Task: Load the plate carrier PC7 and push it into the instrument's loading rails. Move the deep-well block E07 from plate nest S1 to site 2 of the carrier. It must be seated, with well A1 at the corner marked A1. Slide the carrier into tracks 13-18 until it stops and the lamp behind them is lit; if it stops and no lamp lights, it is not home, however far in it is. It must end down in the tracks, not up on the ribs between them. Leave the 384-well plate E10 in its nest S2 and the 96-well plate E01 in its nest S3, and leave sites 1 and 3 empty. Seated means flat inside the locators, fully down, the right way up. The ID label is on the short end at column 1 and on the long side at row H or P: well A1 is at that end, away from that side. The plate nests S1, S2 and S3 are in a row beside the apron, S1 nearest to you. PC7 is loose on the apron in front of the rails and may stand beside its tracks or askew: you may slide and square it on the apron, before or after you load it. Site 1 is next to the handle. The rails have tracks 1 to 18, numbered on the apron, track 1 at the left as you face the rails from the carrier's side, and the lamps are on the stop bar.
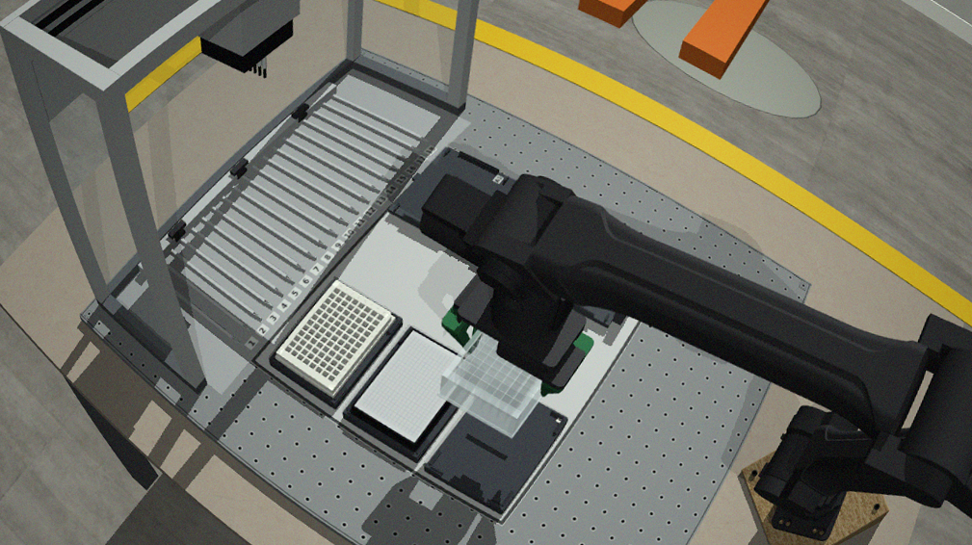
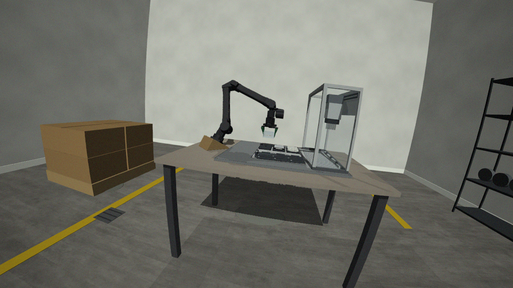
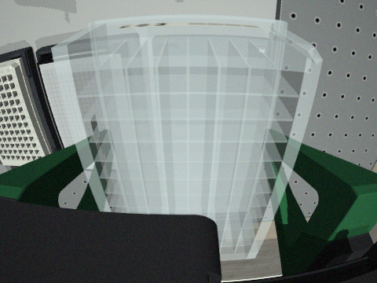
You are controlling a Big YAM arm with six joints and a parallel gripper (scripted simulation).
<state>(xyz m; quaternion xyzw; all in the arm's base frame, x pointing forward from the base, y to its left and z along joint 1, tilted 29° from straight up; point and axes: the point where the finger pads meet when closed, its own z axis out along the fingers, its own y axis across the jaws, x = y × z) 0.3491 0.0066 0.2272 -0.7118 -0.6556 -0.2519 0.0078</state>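
The dark carrier PC7 lies 24 cm to the right of my hand, 10 cm ahead of it and 9 cm below it. Round my hand: pipetting head: 44 cm ahead, 24 cm above, 10 cm to the right; nest S1: 10 cm below, 4 cm to the left, 2 cm behind; white 96-well plate E01: 20 cm ahead, 9 cm below, 3 cm to the left.
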